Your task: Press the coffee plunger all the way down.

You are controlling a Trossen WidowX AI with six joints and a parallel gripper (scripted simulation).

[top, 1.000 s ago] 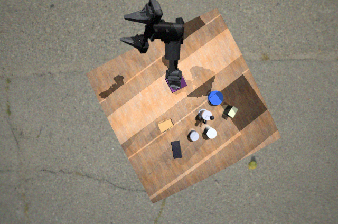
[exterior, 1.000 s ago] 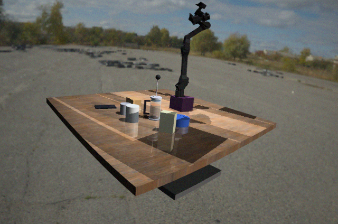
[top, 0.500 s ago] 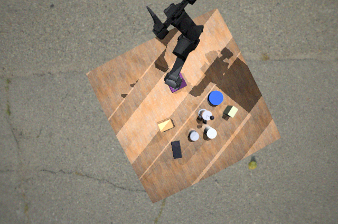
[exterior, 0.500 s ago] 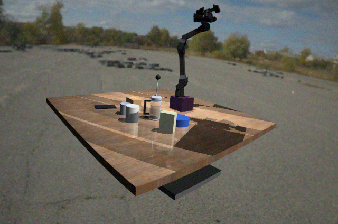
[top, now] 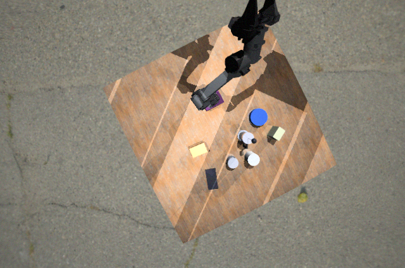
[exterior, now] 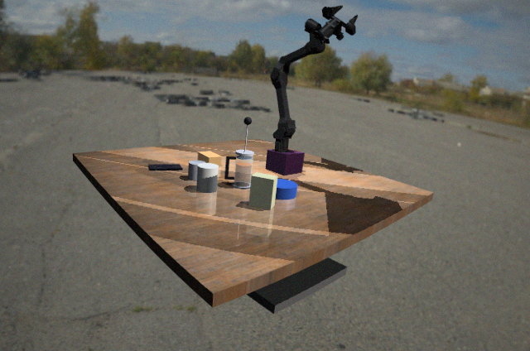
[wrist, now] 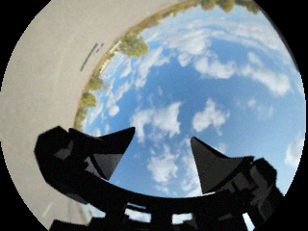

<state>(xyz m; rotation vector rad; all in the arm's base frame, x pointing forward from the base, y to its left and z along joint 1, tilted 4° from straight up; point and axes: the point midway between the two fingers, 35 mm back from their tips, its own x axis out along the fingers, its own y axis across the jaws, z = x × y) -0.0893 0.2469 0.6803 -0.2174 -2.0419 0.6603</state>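
My gripper tip is now 68 cm above the coffee press, 48 cm short of it and 16 cm to the left of it. The rest, counted from my gripper tip: tan box (79 cm below, 47 cm to the right, 37 cm ahead); then blue disc (79 cm below, 41 cm ahead, 1 cm to the left).
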